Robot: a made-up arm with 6 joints.
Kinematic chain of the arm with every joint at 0, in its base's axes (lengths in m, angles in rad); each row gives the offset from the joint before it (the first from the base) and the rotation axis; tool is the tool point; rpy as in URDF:
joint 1: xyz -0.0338 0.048 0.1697 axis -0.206 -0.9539 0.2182
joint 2: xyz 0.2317 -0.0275 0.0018 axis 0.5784 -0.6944 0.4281
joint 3: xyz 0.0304 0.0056 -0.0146 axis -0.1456 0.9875 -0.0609
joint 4: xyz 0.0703 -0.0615 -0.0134 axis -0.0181 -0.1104 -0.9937
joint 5: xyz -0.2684 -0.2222 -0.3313 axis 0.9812 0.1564 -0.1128
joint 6: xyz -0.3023 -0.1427 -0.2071 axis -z
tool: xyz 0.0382 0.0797 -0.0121 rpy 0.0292 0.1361 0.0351
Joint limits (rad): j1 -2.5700..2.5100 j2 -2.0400..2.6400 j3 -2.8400..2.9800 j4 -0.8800..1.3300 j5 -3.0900..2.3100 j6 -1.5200..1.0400
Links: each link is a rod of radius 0.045 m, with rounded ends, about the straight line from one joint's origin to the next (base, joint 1, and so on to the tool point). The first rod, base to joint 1, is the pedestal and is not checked.
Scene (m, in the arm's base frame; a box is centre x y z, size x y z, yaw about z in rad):
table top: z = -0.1
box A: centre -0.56 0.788 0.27 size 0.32 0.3 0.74 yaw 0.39
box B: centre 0.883 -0.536 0 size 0.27 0.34 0.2 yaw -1.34
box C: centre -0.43 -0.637 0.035 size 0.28 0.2 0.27 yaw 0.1
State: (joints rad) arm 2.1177 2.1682 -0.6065 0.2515 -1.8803 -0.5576
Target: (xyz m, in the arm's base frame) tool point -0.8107 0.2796 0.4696
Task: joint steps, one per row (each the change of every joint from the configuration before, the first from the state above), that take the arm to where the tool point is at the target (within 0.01 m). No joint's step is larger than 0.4 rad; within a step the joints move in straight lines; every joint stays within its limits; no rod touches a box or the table.
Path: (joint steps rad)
1: -0.3520 0.0674 0.0807 -0.0866 0.1180 0.0548
2: -0.3521 0.0674 0.0807 -0.0865 0.1179 0.0549
3: -0.3520 0.0674 0.0807 -0.0866 0.1180 0.0548
4: -0.3521 0.0674 0.0807 -0.0865 0.1180 0.0549
5: -0.3520 0.0674 0.0807 -0.0866 0.1179 0.0548
6: -0.3521 0.0674 0.0807 -0.0865 0.1180 0.0549
7: -0.3520 0.0674 0.0807 -0.0866 0.1180 0.0548
8: 0.3453 0.0000 -0.2875 0.0682 -0.1193 -0.0294
9: 0.3453 0.0000 -0.2875 0.0681 -0.1194 -0.0294
10: 0.3454 0.0000 -0.2875 0.0681 -0.1193 -0.0294
11: 0.3453 0.0000 -0.2875 0.0681 -0.1193 -0.0294
12: 0.3454 0.0000 -0.2875 0.0682 -0.1193 -0.0294
13: 0.3453 0.0000 -0.2875 0.0681 -0.1193 -0.0294

